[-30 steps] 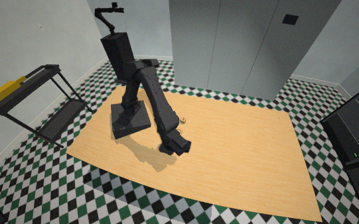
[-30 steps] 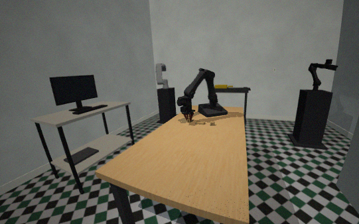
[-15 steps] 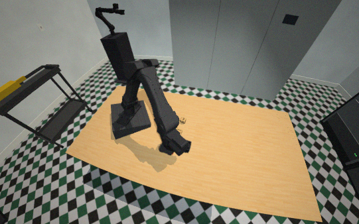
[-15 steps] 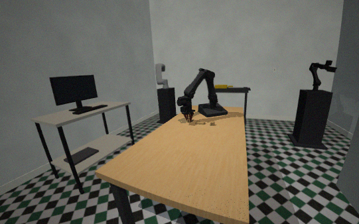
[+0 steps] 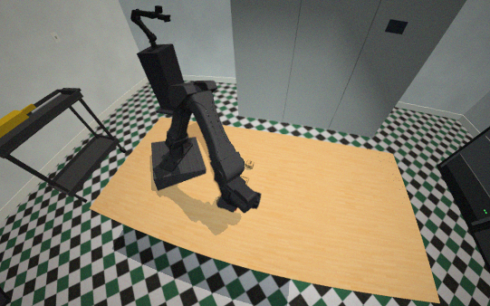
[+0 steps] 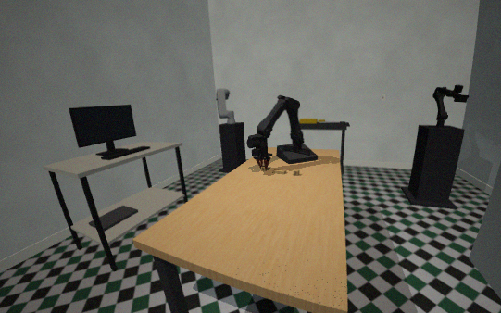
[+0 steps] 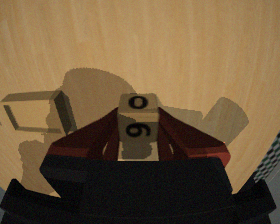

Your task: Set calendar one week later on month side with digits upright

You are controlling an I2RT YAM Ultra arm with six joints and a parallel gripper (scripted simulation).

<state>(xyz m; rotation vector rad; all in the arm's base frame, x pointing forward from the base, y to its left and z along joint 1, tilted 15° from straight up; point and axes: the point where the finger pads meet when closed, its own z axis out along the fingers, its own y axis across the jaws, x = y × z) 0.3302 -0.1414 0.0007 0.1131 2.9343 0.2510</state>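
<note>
Now: the wooden cube right at my hand. From my hand the other things lie so: wooden tray (11 cm to the left, 1 cm below).
</note>
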